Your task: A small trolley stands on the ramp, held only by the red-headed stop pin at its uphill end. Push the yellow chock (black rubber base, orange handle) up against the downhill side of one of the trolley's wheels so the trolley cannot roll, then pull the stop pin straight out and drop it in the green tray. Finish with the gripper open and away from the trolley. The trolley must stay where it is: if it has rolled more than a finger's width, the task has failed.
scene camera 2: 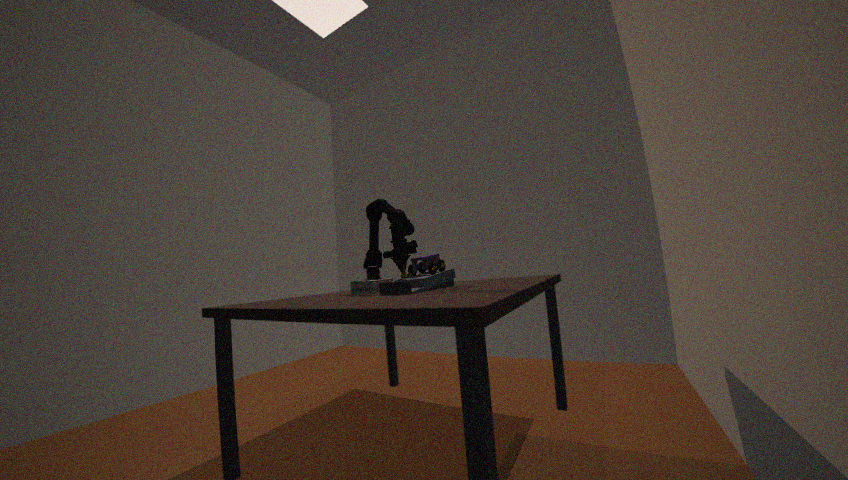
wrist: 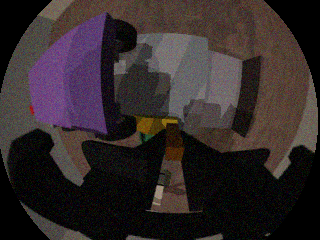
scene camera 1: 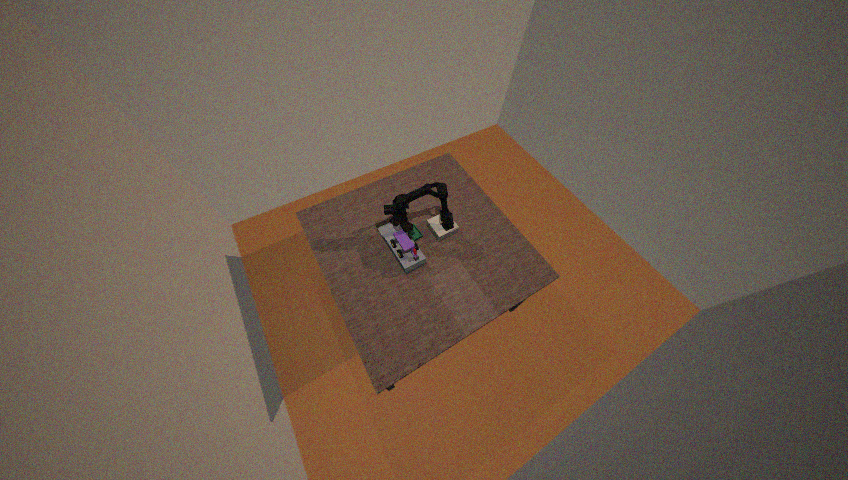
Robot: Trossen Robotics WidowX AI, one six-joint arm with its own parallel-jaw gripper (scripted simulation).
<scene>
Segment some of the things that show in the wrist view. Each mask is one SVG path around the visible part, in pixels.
My gripper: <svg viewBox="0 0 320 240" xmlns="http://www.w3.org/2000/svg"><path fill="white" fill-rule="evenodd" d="M7 168L11 176L9 181L19 201L23 201L24 205L39 213L39 216L63 228L91 237L91 240L127 240L127 235L152 240L196 240L223 233L223 240L267 240L283 223L307 183L315 153L303 147L304 144L297 145L297 148L293 147L287 156L292 164L289 163L283 175L276 180L273 173L264 167L265 160L271 156L269 149L219 152L196 140L187 132L180 131L184 141L181 169L187 189L185 192L188 197L188 213L151 211L163 161L165 129L135 148L107 144L103 141L83 141L81 151L91 169L84 176L81 187L65 179L63 171L60 171L51 156L52 137L49 133L40 131L40 128L24 133L24 136L17 136L17 139L11 141Z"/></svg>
A purple trolley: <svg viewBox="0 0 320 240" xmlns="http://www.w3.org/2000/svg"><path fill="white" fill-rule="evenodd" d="M135 27L132 27L125 20L112 19L112 16L107 11L96 15L91 20L76 25L75 29L67 32L67 35L61 36L61 39L56 40L56 43L53 43L52 47L49 47L48 51L45 51L43 56L39 57L39 61L36 61L36 64L32 65L32 69L29 69L28 72L29 87L31 87L29 92L31 92L36 121L49 123L51 128L57 128L57 125L60 125L63 132L80 129L80 131L87 133L87 137L103 141L120 141L133 135L137 131L135 117L120 115L120 103L116 103L115 85L113 85L113 81L115 81L113 79L113 75L115 75L113 68L115 67L113 67L113 64L119 63L119 53L132 51L132 49L137 47L137 31Z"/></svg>
</scene>
